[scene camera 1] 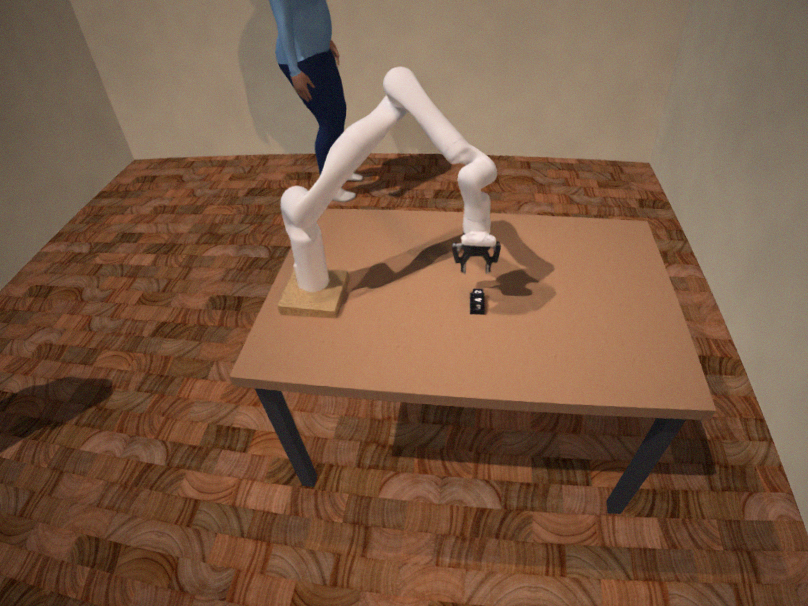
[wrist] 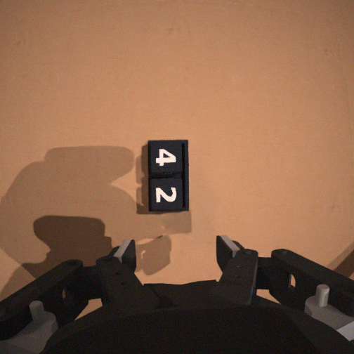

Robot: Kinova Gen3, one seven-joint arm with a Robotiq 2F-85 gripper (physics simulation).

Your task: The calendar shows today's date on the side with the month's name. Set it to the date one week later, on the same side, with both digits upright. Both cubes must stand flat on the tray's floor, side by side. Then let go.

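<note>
The black calendar [scene camera 1: 477, 302] stands on the table, small in the scene view. In the wrist view its tray [wrist: 186, 175] shows as a rim along the right of two black cubes. The cubes sit side by side in a row. The far cube [wrist: 173, 146] has a white 4 on top, and the near cube [wrist: 154, 200] has a white 2 on top, both turned sideways in this view. The month's name and the cubes' side digits cannot be read. My gripper [scene camera 1: 476, 268] [wrist: 175, 250] is open and empty, pointing down above the table, behind the calendar in the scene view.
The wooden table [scene camera 1: 561, 352] carries the calendar and the arm's wooden base block [scene camera 1: 310, 303] at its left. A person [scene camera 1: 319, 84] stands behind the table. The arm's shadow falls on the table near the calendar.
</note>
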